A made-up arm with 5 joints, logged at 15 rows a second.
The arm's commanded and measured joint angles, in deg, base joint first. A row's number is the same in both.
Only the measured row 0 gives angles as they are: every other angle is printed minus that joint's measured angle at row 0.
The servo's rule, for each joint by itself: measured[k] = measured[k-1] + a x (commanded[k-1-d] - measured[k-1]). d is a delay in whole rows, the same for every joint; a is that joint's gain. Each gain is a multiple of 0.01, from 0.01 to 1. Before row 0 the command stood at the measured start. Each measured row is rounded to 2 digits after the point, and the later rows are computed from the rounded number. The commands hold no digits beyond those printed.
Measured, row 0:
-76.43 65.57 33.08 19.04 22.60
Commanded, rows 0 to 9:
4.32 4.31 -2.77 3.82 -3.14
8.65 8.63 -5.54 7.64 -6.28
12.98 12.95 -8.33 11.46 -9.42
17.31 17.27 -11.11 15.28 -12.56
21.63 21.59 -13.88 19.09 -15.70
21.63 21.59 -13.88 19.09 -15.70
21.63 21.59 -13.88 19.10 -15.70
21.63 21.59 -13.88 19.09 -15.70
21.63 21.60 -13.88 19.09 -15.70
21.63 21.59 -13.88 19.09 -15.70
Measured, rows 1 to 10:
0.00 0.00 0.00 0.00 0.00
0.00 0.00 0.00 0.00 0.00
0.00 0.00 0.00 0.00 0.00
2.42 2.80 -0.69 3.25 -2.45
5.91 6.59 -1.90 6.98 -5.44
9.87 10.72 -3.51 10.79 -8.54
14.04 14.98 -5.41 14.61 -11.68
18.29 19.28 -7.53 18.42 -14.82
20.16 20.78 -9.12 18.99 -15.51
20.98 21.31 -10.31 19.08 -15.66
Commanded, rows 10 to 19:
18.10 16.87 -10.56 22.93 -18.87
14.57 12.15 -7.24 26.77 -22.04
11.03 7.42 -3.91 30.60 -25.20
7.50 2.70 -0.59 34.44 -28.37
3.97 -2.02 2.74 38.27 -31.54
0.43 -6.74 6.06 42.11 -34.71
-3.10 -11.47 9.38 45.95 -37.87
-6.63 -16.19 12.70 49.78 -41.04
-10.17 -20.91 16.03 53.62 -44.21
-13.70 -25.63 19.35 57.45 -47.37
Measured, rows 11 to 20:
21.34 21.49 -11.20 19.09 -15.69
21.50 21.56 -11.87 19.09 -15.70
21.57 21.58 -12.37 19.09 -15.70
19.63 18.52 -11.92 22.35 -18.17
16.80 14.38 -10.75 26.11 -21.19
13.57 9.86 -9.04 29.93 -24.32
10.17 5.21 -6.93 33.76 -27.48
6.70 0.51 -4.51 37.59 -30.65
3.19 -4.20 -1.87 41.43 -33.82
-0.33 -8.93 0.94 45.27 -36.98

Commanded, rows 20 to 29:
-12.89 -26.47 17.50 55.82 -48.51
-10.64 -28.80 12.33 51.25 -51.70
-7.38 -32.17 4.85 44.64 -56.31
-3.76 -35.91 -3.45 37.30 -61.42
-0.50 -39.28 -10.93 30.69 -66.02
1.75 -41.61 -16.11 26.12 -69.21
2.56 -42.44 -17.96 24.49 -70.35
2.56 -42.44 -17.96 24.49 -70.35
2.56 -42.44 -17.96 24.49 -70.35
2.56 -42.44 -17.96 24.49 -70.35
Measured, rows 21 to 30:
-3.86 -13.65 3.88 49.10 -40.15
-7.39 -18.37 6.92 52.94 -43.32
-10.92 -23.09 10.03 56.77 -46.48
-12.02 -25.29 11.90 55.96 -48.06
-11.25 -27.57 12.01 51.96 -50.90
-9.08 -30.56 10.22 45.74 -55.12
-6.10 -34.04 6.80 38.57 -60.03
-2.96 -37.45 2.37 31.87 -64.70
-0.32 -40.15 -2.25 26.98 -68.22
1.29 -41.64 -6.18 24.86 -69.88

